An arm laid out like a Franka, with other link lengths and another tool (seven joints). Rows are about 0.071 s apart.
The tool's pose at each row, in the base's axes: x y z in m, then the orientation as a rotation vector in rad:
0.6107 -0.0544 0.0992 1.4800 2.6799 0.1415
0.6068 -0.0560 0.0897 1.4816 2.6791 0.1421
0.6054 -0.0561 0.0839 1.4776 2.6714 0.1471
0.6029 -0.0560 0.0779 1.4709 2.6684 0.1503
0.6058 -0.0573 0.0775 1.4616 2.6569 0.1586
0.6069 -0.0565 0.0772 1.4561 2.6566 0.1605
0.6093 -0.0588 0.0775 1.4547 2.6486 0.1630
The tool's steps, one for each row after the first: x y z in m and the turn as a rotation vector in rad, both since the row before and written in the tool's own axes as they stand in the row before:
0.0009 -0.0052 0.0089 -0.0003 0.0002 0.0012
0.0008 -0.0019 0.0056 -0.0072 -0.0057 -0.0001
0.0016 -0.0028 0.0057 -0.0048 -0.0037 -0.0031
-0.0026 0.0017 0.0007 -0.0120 -0.0094 -0.0021
0.0001 0.0013 0.0005 -0.0026 -0.0016 -0.0031
-0.0032 0.0008 0.0000 -0.0053 -0.0058 0.0014

